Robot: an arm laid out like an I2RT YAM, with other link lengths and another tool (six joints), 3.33 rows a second.
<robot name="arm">
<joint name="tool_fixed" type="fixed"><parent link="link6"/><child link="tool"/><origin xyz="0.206 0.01 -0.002" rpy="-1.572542 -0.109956 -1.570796"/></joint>
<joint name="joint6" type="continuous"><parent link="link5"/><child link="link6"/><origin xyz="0.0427 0 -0.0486" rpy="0 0 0"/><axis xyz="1 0 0"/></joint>
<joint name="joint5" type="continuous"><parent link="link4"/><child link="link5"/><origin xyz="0.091 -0.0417 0.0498" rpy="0 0 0"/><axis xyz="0 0 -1"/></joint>
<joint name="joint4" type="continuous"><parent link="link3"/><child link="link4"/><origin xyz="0.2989 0.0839 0.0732" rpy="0 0 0"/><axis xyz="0 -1 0"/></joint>
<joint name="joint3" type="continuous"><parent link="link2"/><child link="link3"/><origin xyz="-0.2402 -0.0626 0" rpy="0 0 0"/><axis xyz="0 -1 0"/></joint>
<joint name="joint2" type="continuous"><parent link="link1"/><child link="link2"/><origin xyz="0.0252 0.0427 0.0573" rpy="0 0 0"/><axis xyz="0 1 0"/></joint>
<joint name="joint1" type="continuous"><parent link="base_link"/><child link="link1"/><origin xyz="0 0 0.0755" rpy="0 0 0"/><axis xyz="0 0 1"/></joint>
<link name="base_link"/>
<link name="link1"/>
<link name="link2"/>
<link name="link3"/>
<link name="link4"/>
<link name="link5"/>
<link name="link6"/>
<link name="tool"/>
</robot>
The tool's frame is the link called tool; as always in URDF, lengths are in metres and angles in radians. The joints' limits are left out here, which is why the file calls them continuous.
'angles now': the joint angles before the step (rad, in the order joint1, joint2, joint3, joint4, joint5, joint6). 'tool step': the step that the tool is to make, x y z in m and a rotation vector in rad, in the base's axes. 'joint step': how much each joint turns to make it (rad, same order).
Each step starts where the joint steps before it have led.
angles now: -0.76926 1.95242 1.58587 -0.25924 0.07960 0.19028
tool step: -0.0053 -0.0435 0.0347 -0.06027 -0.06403 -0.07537
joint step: -0.03823 0.04340 0.08925 0.03986 0.02941 0.02299
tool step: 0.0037 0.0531 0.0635 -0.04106 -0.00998 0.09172
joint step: 0.04729 -0.18527 -0.06250 -0.08277 -0.02762 -0.04138
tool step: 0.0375 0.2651 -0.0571 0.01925 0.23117 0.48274
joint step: 0.37390 -0.29774 -0.32367 -0.16721 -0.03062 -0.15166
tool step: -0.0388 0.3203 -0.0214 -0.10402 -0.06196 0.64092
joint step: 0.59047 -0.32067 -0.40051 0.15632 0.01810 -0.10770
